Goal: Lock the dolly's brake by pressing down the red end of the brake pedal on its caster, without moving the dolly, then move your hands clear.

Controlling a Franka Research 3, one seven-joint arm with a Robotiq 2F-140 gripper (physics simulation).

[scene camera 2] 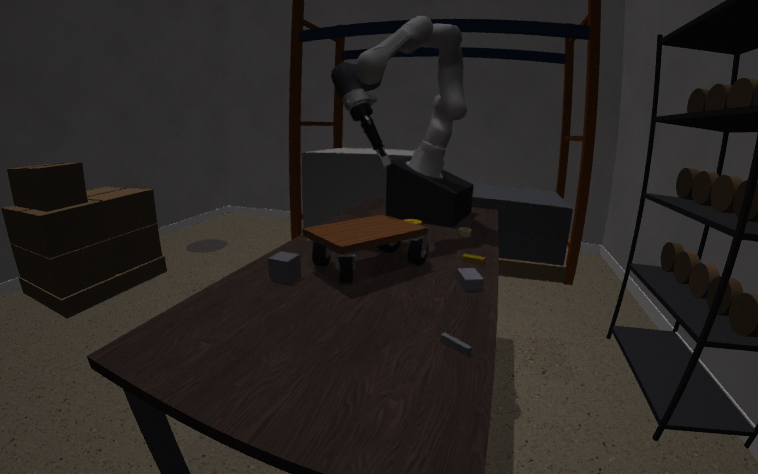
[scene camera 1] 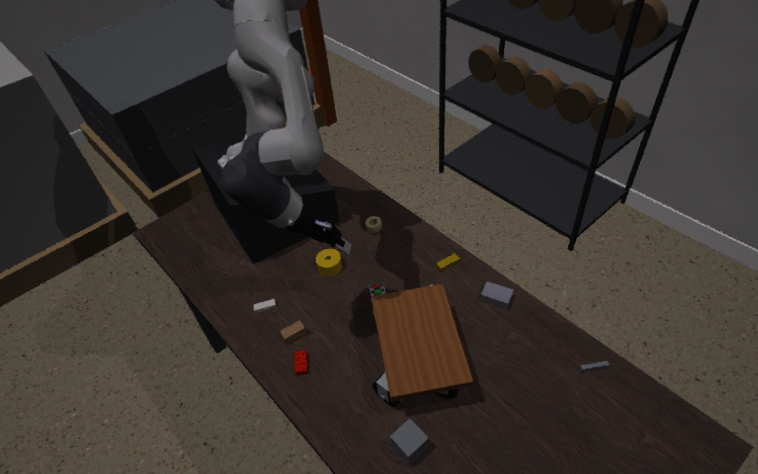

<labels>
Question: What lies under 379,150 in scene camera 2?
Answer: My gripper.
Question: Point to a dolly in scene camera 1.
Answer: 422,353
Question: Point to a dolly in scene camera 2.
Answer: At 345,238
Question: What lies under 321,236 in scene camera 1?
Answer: My gripper.
</labels>
